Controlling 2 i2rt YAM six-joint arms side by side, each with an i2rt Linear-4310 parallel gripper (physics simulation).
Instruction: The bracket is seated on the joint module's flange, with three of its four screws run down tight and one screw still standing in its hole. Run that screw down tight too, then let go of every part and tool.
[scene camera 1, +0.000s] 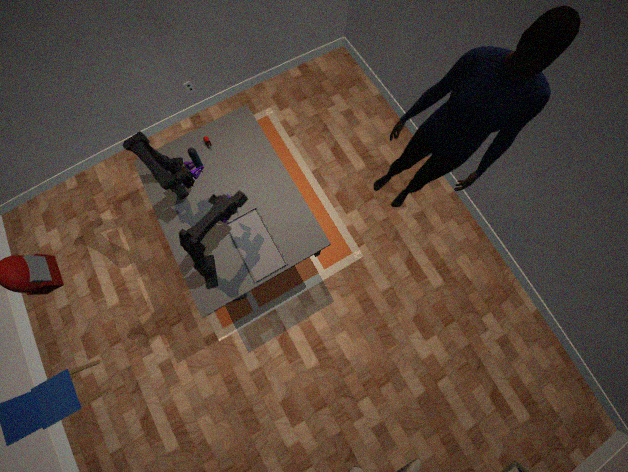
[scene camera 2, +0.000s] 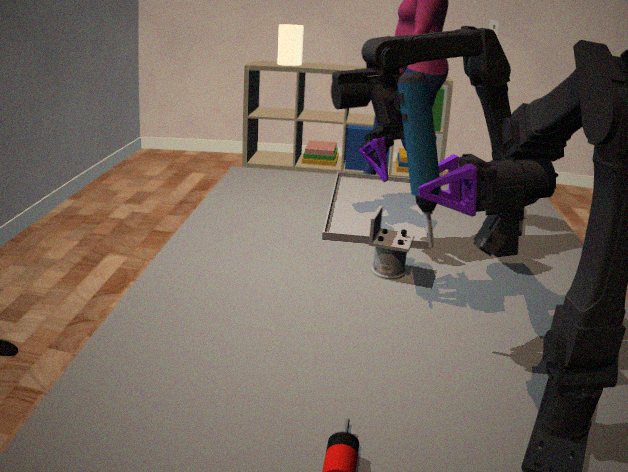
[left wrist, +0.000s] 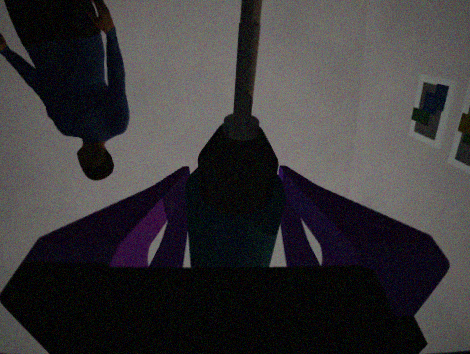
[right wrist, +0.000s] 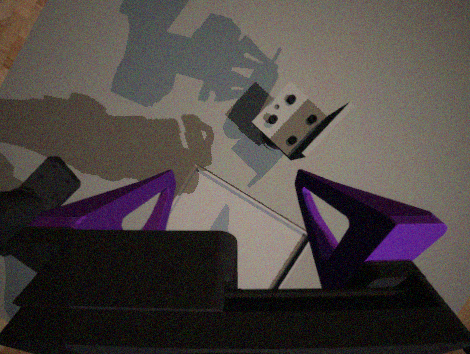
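Pixels of known places: left gripper, between the fingertips: (scene camera 1: 201, 163) (scene camera 2: 414, 188) (left wrist: 234, 177); right gripper, between the fingertips: (scene camera 2: 407, 178) (right wrist: 235, 176); left arm's base, origin of its link: (scene camera 1: 177, 171) (scene camera 2: 561, 427); right arm's base, origin of its link: (scene camera 1: 210, 271) (right wrist: 33, 206).
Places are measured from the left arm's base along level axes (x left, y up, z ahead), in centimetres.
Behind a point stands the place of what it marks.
Note:
A bracket (scene camera 2: 393, 239) @[z 36.0, x -27.0, y 6.7 cm] (right wrist: 301, 111) @[z 36.3, x -25.9, y 6.6 cm] lies on the joint module (scene camera 2: 389, 263) @[z 35.5, x -24.9, y 3.0 cm], its upright wall at one side. Four dark screw heads show. The screw (scene camera 2: 403, 232) @[z 35.1, x -29.1, y 7.5 cm] (right wrist: 272, 119) @[z 35.1, x -29.7, y 7.4 cm] away from the wall, on the tray's side, seems to stand slightly higher. My left gripper (scene camera 2: 423, 191) @[z 27.9, x -10.5, y 22.4 cm] (left wrist: 234, 177) @[z 27.9, x -10.5, y 22.4 cm] is shut on a teal power screwdriver (scene camera 1: 193, 156) @[z 30.1, x -13.6, y 34.8 cm] (scene camera 2: 419, 147) @[z 27.5, x -9.5, y 28.4 cm] (left wrist: 235, 220) @[z 25.1, x -12.4, y 22.3 cm], held near its black nose. Its bit (scene camera 2: 430, 229) @[z 25.1, x -11.0, y 16.9 cm] (left wrist: 246, 70) @[z 25.1, x -11.4, y 17.3 cm] points down beside the bracket, apart from the screws. My right gripper (right wrist: 235, 176) @[z 38.1, x -37.1, y 14.9 cm] is open and empty, above the tray's side of the module; scene camera 2 partly hides it.
A shallow tray (scene camera 1: 271, 237) @[z 61.4, x -53.4, y 0.4 cm] (scene camera 2: 350, 237) @[z 48.0, x -35.0, y 1.0 cm] (right wrist: 250, 200) @[z 42.7, x -37.7, y 1.6 cm] lies just behind the module in scene camera 2. A red and black tool (scene camera 1: 206, 141) @[z 22.1, x 18.0, y 3.6 cm] (scene camera 2: 341, 451) @[z 21.7, x 19.6, y 3.4 cm] lies at that view's near end of the table. The right arm (scene camera 2: 431, 48) @[z 39.4, x -47.8, y 39.2 cm] arches behind the screwdriver there.

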